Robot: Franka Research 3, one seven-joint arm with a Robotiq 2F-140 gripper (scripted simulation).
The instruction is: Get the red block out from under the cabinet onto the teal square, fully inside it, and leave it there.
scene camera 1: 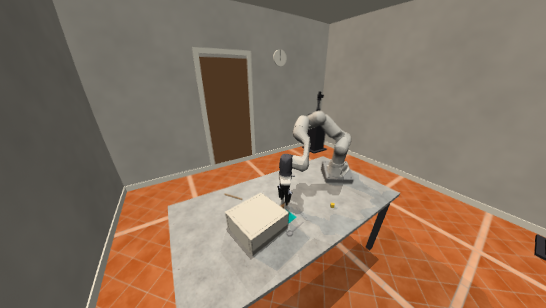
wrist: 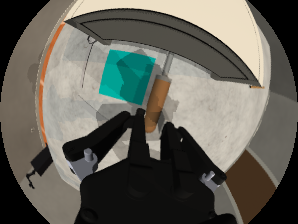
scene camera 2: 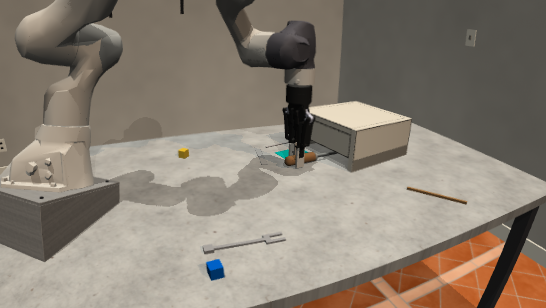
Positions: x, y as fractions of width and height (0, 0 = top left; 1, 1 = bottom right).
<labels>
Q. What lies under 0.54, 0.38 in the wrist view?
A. A hook tool.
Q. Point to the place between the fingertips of the gripper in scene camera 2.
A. At 0.54, 0.53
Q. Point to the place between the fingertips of the gripper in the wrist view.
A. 0.51, 0.50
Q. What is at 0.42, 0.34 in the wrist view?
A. A teal square.
</labels>
